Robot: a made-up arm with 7 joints.
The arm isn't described. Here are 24 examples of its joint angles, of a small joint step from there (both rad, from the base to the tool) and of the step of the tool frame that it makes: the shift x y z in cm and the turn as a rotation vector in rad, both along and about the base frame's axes.
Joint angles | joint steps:
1: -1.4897 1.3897 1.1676 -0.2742 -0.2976 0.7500 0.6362 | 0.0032 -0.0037 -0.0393 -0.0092 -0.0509 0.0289 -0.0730
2: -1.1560 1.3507 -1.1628 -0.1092 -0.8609 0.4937 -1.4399 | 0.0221 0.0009 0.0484 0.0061 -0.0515 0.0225 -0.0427
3: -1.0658 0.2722 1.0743 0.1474 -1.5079 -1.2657 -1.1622 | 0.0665 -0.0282 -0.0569 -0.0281 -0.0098 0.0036 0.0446
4: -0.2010 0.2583 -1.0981 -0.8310 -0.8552 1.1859 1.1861 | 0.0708 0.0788 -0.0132 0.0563 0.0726 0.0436 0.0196
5: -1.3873 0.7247 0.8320 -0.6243 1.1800 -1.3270 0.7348 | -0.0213 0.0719 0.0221 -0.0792 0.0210 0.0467 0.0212
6: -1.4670 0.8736 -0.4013 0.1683 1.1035 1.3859 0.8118 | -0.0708 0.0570 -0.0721 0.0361 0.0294 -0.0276 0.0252
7: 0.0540 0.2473 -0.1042 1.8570 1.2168 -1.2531 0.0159 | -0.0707 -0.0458 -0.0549 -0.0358 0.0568 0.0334 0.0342
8: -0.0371 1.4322 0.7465 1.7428 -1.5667 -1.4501 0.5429 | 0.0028 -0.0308 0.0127 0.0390 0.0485 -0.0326 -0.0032
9: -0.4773 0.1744 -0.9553 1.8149 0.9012 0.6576 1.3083 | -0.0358 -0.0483 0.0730 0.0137 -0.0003 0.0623 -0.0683
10: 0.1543 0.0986 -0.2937 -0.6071 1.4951 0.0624 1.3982 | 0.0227 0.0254 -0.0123 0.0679 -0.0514 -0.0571 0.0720
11: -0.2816 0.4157 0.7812 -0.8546 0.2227 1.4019 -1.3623 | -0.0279 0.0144 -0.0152 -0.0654 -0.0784 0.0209 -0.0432
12: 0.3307 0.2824 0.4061 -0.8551 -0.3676 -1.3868 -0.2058 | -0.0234 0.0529 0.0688 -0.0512 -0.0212 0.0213 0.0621
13: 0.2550 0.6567 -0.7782 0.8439 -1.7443 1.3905 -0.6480 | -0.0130 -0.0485 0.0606 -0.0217 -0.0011 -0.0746 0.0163
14: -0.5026 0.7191 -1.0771 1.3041 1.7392 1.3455 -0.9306 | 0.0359 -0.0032 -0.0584 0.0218 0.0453 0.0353 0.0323
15: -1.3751 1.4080 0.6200 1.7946 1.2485 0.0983 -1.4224 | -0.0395 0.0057 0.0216 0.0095 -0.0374 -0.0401 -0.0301
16: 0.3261 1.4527 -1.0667 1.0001 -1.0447 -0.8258 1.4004 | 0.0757 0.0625 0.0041 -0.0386 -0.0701 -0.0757 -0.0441
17: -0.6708 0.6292 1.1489 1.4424 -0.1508 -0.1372 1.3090 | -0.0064 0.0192 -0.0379 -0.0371 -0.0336 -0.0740 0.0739
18: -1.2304 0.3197 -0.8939 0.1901 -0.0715 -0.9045 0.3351 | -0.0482 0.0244 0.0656 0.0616 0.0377 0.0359 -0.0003
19: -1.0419 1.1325 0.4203 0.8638 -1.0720 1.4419 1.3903 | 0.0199 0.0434 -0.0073 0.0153 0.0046 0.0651 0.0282
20: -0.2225 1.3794 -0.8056 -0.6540 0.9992 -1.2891 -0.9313 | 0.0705 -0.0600 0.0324 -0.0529 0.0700 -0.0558 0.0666
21: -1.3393 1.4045 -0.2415 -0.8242 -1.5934 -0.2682 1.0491 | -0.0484 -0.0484 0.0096 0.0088 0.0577 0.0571 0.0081
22: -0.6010 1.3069 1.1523 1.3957 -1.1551 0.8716 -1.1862 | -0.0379 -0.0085 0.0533 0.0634 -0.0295 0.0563 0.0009
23: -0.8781 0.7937 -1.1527 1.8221 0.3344 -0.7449 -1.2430 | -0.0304 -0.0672 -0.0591 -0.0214 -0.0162 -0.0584 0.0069
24: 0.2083 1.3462 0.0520 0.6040 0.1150 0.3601 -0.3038 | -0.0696 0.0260 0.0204 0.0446 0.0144 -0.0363 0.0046
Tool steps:
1: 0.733 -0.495 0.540 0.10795 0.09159 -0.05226
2: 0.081 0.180 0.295 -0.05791 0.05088 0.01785
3: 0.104 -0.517 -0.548 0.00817 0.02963 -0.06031
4: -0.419 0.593 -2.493 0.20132 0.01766 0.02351
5: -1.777 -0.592 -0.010 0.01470 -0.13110 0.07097
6: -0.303 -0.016 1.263 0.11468 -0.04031 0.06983
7: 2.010 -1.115 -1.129 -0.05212 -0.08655 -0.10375
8: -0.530 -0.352 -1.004 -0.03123 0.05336 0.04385
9: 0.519 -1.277 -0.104 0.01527 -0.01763 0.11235
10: -0.287 -0.317 -1.698 -0.02243 0.02601 -0.07125
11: 0.030 -1.137 0.862 -0.00806 -0.05774 -0.14258
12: -0.328 -0.118 1.283 0.01087 -0.06891 -0.02191
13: 1.253 -1.133 -0.906 0.02485 -0.10869 0.04211
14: -1.161 -0.117 -0.596 0.06168 0.07650 -0.10337
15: 0.513 -0.243 0.491 -0.04849 -0.09162 -0.05074
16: -0.243 0.181 1.405 -0.03490 0.00091 -0.02762
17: 0.381 0.998 1.361 0.11585 -0.01873 0.08297
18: 1.711 0.751 1.173 0.01508 -0.05161 0.12454
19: -0.919 0.574 0.030 0.02059 0.09302 0.01687
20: -1.123 -0.644 0.225 -0.10945 0.04841 -0.05811
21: -0.479 -0.194 0.431 0.00732 -0.06637 0.01401
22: 0.612 -0.647 -0.782 -0.11715 -0.09429 -0.04577
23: 1.499 -2.292 -0.939 -0.09051 0.00592 -0.12254
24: 1.097 0.413 1.558 0.03507 -0.07388 -0.02423
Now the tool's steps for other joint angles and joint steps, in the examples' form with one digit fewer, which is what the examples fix.
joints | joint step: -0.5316 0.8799 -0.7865 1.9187 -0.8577 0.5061 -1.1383 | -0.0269 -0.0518 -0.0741 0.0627 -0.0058 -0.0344 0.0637
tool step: 0.42 -0.34 -0.14 0.0711 0.0679 -0.0565
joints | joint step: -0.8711 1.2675 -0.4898 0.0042 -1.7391 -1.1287 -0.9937 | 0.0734 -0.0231 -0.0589 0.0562 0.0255 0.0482 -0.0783
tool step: 0.57 0.57 -3.15 0.1123 0.1374 0.0014
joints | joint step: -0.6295 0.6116 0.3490 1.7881 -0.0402 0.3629 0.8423 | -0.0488 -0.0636 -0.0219 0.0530 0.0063 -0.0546 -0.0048
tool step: 0.84 -2.03 -0.79 -0.0534 -0.0254 -0.0590
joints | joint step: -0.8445 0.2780 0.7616 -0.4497 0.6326 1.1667 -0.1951 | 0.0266 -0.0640 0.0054 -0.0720 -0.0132 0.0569 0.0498
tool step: -0.52 -0.63 -0.78 -0.0631 0.0017 0.0363
